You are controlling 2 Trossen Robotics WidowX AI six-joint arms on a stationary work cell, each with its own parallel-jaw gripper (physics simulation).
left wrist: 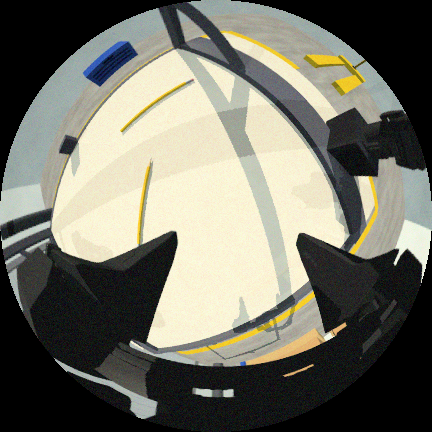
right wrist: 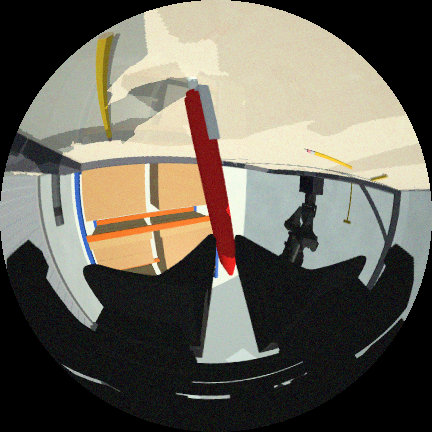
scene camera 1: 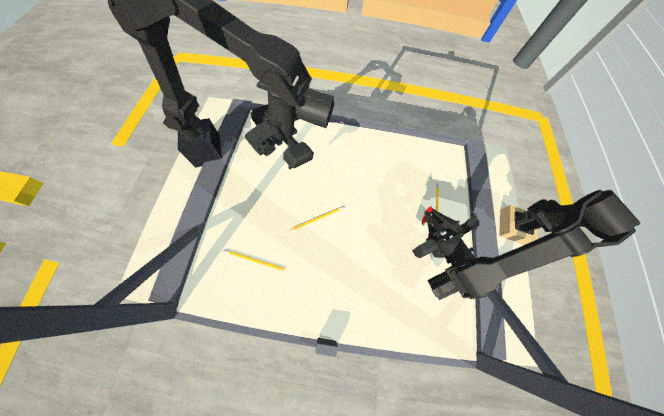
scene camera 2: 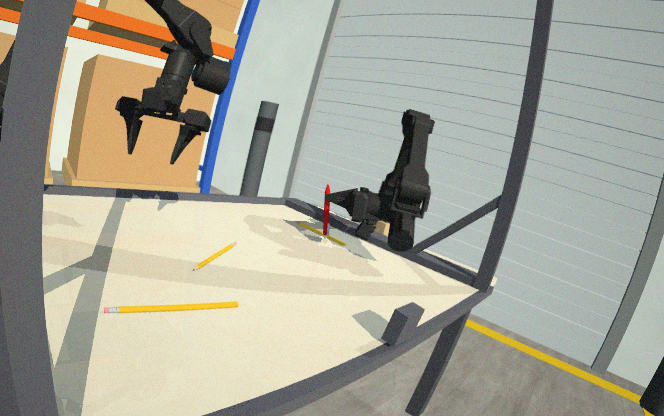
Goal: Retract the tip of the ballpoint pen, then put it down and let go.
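Pixels of known places: left gripper, fingertip midpoint: (left wrist: 240, 238) (right wrist: 305, 208) (scene camera 1: 280, 157) (scene camera 2: 150, 159); right gripper, fingertip midpoint: (right wrist: 224, 240) (scene camera 1: 427, 209) (scene camera 2: 325, 196); left arm's base at its link origin: (left wrist: 368, 140) (scene camera 1: 193, 133); right arm's base at its link origin: (scene camera 1: 524, 223).
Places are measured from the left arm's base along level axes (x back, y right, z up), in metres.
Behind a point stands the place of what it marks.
The red ballpoint pen (scene camera 1: 429, 210) @[z 0.028, x -0.593, y 0.425 m] (scene camera 2: 326, 217) @[z -0.037, x -0.607, y 0.431 m] (right wrist: 206, 160) @[z -0.039, x -0.615, y 0.435 m] stands nearly upright, with its cone-shaped tip end up and its grey clip and pale button end down, close over the table top (scene camera 1: 350, 280) @[z -0.106, x -0.359, y 0.534 m] (scene camera 2: 280, 340) @[z -0.106, x -0.149, y 0.540 m]. Whether the button touches the table cannot be told. No writing point shows beyond the cone in the right wrist view. My right gripper (scene camera 2: 328, 197) @[z 0.011, x -0.600, y 0.418 m] (right wrist: 224, 240) @[z 0.011, x -0.600, y 0.418 m] is shut on the pen near its tip end and comes from the right in scene camera 2. My left gripper (scene camera 2: 151, 158) @[z 0.042, x -0.249, y 0.184 m] (left wrist: 240, 238) @[z 0.042, x -0.249, y 0.184 m] is open and empty, high over the far left of the table.
A yellow pencil (scene camera 1: 437, 196) @[z -0.101, x -0.724, y 0.356 m] (scene camera 2: 311, 229) @[z -0.103, x -0.715, y 0.367 m] (right wrist: 102, 75) lies close beside the pen's lower end. Two more pencils, one near the middle (scene camera 1: 317, 218) @[z -0.100, x -0.313, y 0.332 m] (scene camera 2: 215, 257) @[z -0.103, x -0.301, y 0.336 m] and one farther left (scene camera 1: 256, 260) @[z -0.100, x -0.112, y 0.412 m] (scene camera 2: 172, 307) @[z -0.101, x -0.098, y 0.408 m], lie on the table. A dark block (scene camera 1: 327, 345) @[z -0.050, x -0.253, y 0.667 m] (scene camera 2: 404, 322) @[z -0.060, x -0.222, y 0.674 m] sits at the front edge.
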